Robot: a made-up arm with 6 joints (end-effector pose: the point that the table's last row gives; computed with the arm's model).
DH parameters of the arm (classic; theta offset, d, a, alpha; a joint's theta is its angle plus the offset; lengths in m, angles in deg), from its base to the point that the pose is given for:
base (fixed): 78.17 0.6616 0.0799 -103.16
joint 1: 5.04 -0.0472 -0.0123 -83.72
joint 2: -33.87 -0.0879 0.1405 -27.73
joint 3: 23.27 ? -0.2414 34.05
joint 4: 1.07 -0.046 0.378 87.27
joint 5: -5.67 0 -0.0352 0
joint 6: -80.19 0.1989 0.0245 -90
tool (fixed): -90 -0.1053 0 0
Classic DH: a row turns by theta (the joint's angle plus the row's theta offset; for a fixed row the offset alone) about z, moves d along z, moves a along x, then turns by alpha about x.
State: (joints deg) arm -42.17 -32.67 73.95 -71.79 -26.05 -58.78
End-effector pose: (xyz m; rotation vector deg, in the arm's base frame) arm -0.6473 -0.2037 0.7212 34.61 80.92 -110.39
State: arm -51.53 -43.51 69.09 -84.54 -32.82 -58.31
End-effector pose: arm -0.5640 -0.3456 0.4722 42.36 76.91 -75.33
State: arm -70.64 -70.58 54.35 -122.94 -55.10 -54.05
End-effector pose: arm 0.0864 -0.3374 0.0237 48.07 34.62 8.02
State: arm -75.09 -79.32 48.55 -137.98 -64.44 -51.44
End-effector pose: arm 0.3553 -0.2376 0.0699 44.05 10.81 31.03
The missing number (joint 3, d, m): -0.2928
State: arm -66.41 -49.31 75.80 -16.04 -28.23 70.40
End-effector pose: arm -0.3431 -0.4891 0.7138 24.50 -58.90 -151.32
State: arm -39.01 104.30 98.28 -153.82 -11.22 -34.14
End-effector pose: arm 0.2660 0.5349 1.1033 -29.75 32.79 104.55
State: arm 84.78 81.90 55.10 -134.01 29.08 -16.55
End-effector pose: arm -0.1788 0.3660 0.0982 -35.28 172.56 -22.13
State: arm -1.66 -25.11 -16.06 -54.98 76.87 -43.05
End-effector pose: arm -0.2978 -0.3075 1.1972 95.47 -91.96 -42.71
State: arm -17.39 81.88 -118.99 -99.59 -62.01 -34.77
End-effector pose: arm -0.0004 -0.3608 1.2662 -33.48 -4.64 -53.60
